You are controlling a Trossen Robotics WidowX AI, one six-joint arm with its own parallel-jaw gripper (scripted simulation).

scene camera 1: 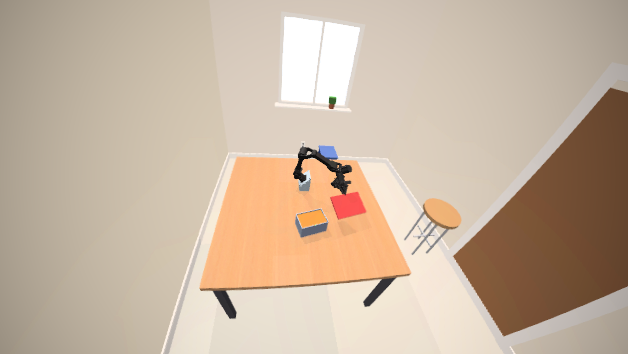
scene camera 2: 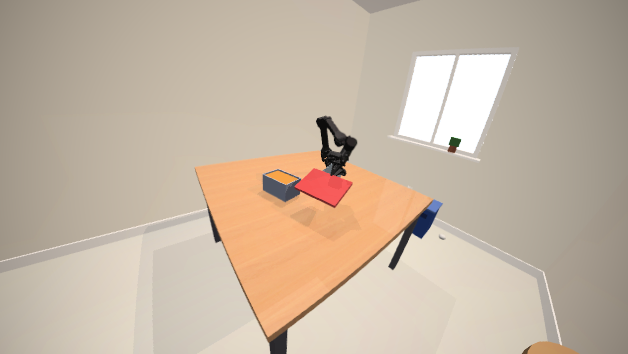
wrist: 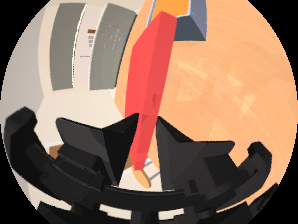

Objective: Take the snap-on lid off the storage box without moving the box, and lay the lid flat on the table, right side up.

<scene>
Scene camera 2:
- red lid: 317, 184, held by my gripper
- storage box: 278, 183
</scene>
